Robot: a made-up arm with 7 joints.
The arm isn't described. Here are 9 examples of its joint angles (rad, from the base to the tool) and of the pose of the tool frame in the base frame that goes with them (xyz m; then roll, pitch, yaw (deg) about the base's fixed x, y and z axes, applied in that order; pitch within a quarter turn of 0, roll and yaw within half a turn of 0).
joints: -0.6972 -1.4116 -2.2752 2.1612 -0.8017 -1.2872 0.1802
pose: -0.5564 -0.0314 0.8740 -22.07 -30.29 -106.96
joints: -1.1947 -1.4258 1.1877 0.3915 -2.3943 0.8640 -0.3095
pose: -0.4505 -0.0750 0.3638 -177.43 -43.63 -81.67
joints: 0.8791 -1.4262 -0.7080 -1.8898 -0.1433 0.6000 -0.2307
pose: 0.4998 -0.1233 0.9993 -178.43 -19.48 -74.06
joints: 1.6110 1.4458 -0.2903 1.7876 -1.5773 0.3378 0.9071
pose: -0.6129 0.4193 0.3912 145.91 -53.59 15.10
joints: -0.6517 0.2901 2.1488 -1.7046 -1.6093 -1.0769 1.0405
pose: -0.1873 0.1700 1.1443 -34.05 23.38 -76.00
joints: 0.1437 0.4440 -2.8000 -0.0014 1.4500 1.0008 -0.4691
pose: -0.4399 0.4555 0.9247 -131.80 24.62 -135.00
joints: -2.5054 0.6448 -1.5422 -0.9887 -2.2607 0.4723 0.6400
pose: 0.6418 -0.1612 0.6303 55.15 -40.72 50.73
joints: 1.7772 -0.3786 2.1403 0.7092 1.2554 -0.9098 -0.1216
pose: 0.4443 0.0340 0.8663 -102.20 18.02 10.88
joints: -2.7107 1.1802 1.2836 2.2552 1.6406 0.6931 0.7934
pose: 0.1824 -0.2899 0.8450 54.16 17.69 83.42
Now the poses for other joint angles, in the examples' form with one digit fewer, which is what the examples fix.
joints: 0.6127 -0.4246 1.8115 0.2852 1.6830 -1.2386 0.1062
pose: 0.216 -0.215 0.817 -67.4 -25.2 -51.3
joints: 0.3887 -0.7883 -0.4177 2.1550 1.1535 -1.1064 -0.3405
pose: 0.322 -0.050 1.037 -127.4 4.0 56.4
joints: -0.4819 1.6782 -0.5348 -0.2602 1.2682 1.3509 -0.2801
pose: 0.415 0.580 0.064 27.7 44.7 -111.8
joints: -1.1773 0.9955 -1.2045 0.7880 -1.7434 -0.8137 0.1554
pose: 0.652 0.466 0.402 155.9 -33.6 -138.4
